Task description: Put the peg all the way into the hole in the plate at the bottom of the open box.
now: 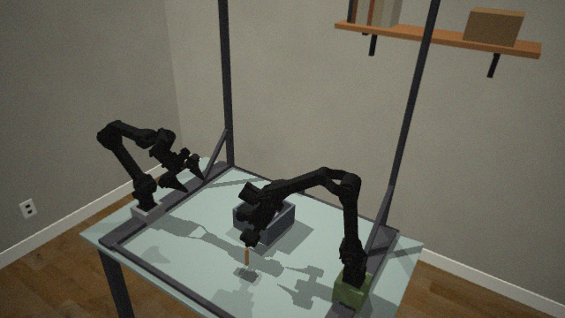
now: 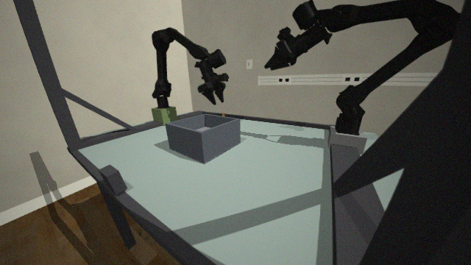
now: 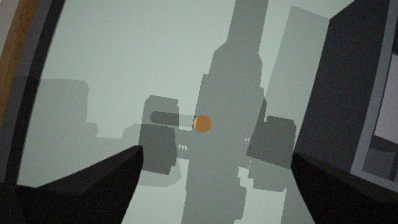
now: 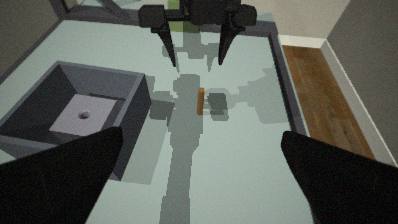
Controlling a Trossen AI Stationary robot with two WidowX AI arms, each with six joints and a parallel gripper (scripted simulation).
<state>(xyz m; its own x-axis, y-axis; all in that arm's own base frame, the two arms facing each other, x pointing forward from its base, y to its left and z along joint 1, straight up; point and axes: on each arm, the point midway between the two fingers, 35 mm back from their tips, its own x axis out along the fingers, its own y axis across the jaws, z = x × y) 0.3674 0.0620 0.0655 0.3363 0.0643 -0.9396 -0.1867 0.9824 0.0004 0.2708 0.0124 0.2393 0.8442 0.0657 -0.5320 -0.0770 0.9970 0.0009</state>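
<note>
My left hand is 1 cm short of the orange peg, 3 cm to the left of it and 12 cm above it. Also, from my left hand: grey box: 22 cm behind, 8 cm to the right, 14 cm below; then pale plate: 22 cm behind, 8 cm to the right, 12 cm below.
</note>
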